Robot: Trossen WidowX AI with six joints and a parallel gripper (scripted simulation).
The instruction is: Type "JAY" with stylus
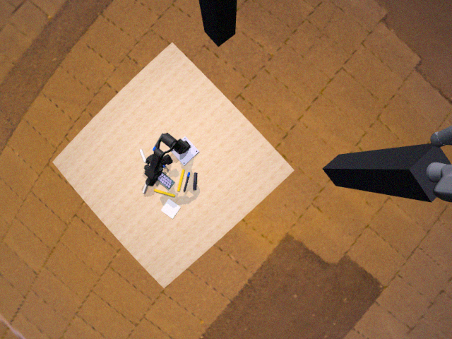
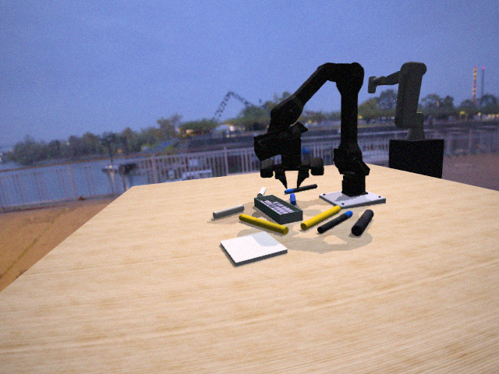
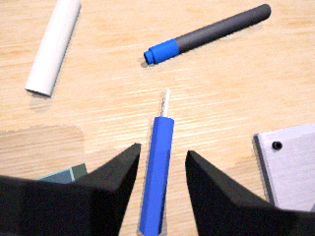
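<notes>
Right now the blue stylus is 1 cm to the right of my gripper tip and 3 cm below it. The rest, counted from my gripper tip: white flat pad (17 cm ahead, 32 cm to the left, 4 cm below); then grey stylus tip (1 cm behind, 5 cm to the right, 3 cm below); then black cylinder (9 cm behind, 28 cm to the left, 3 cm below).
</notes>
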